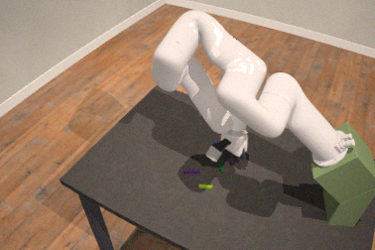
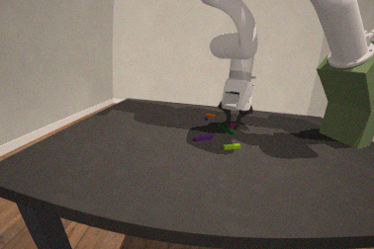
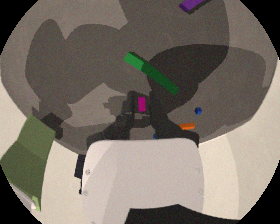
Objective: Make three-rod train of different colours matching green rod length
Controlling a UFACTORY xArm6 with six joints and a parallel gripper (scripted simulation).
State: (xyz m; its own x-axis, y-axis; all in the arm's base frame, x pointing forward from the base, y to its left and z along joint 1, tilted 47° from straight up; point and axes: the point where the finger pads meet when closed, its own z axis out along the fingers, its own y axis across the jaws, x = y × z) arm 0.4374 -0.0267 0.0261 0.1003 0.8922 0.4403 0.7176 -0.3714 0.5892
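Right now my hand is 1 cm to the left of the magenta rod and 2 cm above it. The rest, counted from my hand: purple rod: 9 cm ahead, 14 cm to the left, 2 cm below; then green rod: 2 cm ahead, 4 cm to the left, 2 cm below; then orange rod: 9 cm ahead, 10 cm to the right, 2 cm below.
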